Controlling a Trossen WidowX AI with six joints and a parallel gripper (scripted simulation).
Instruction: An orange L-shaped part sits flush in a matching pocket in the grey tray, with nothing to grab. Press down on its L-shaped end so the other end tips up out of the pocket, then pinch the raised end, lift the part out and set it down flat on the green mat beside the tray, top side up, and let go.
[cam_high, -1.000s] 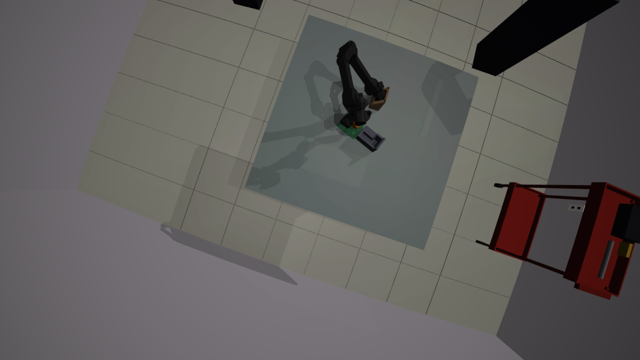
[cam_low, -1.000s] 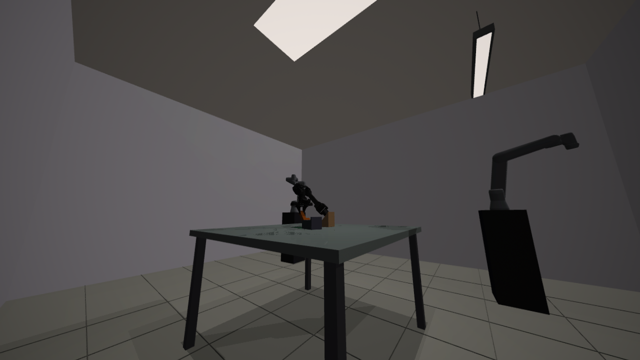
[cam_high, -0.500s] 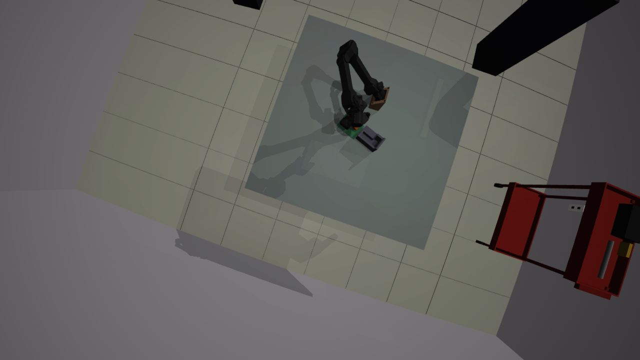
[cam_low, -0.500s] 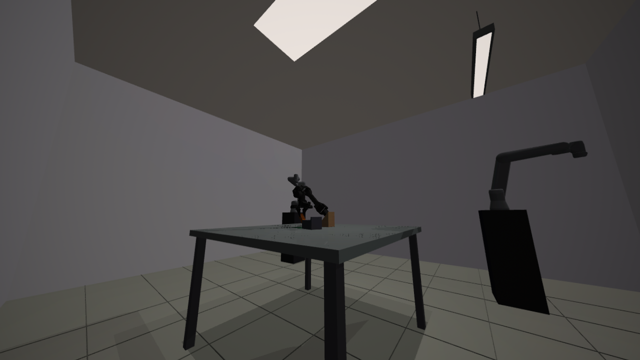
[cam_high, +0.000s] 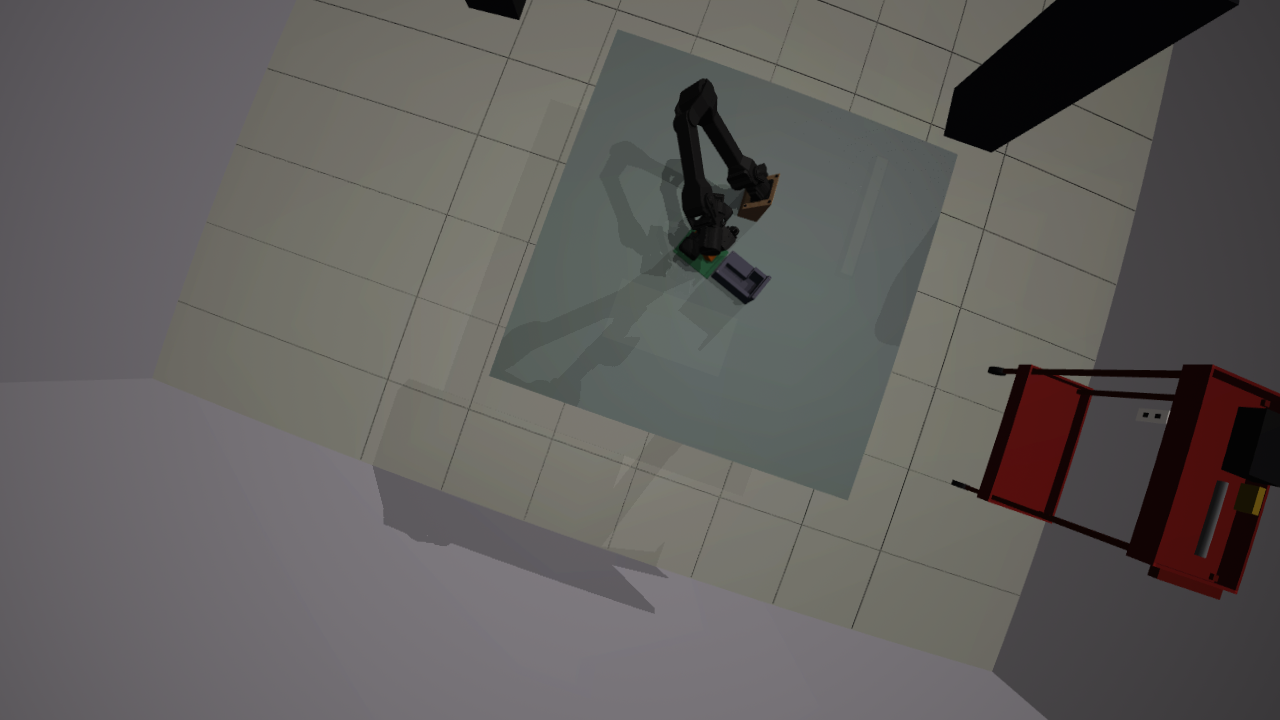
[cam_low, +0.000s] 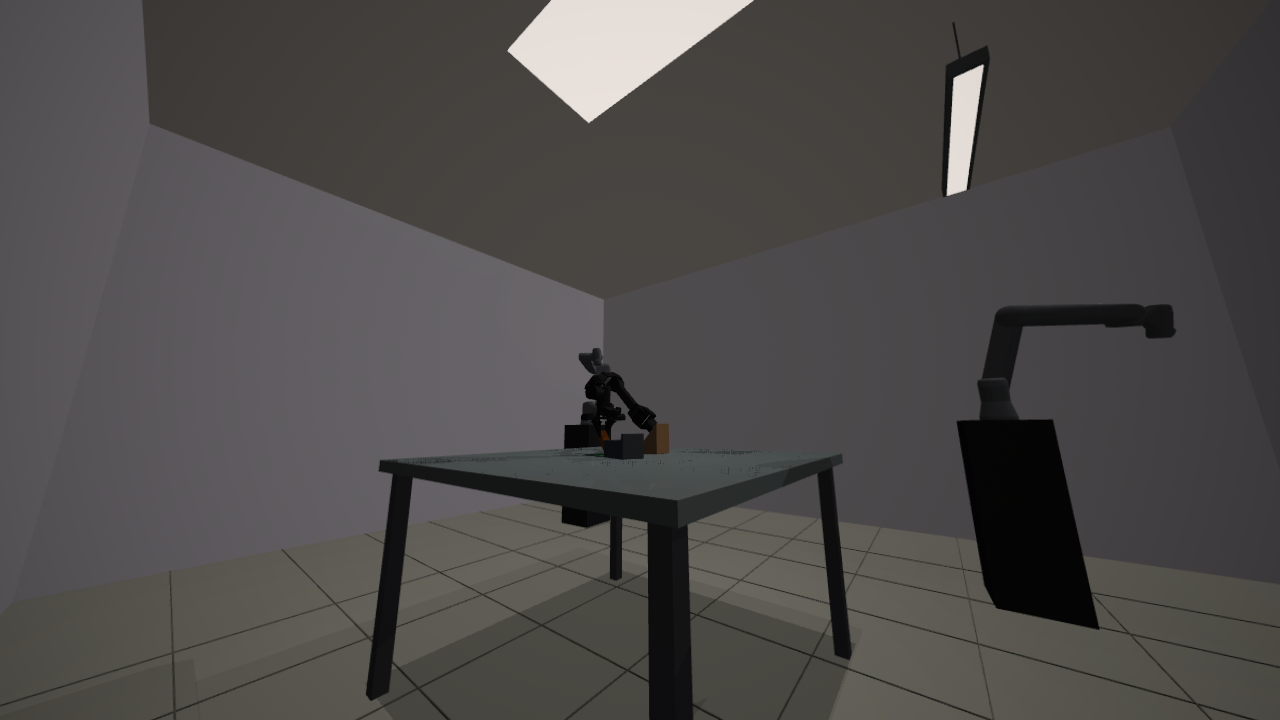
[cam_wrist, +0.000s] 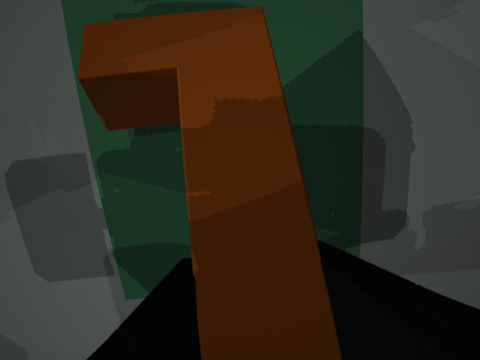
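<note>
The orange L-shaped part is 30 mm to the left of my gripper tip and 30 mm below it. Round my gripper tip: green mat 80 mm below, 20 mm to the left, 10 mm ahead.
</note>
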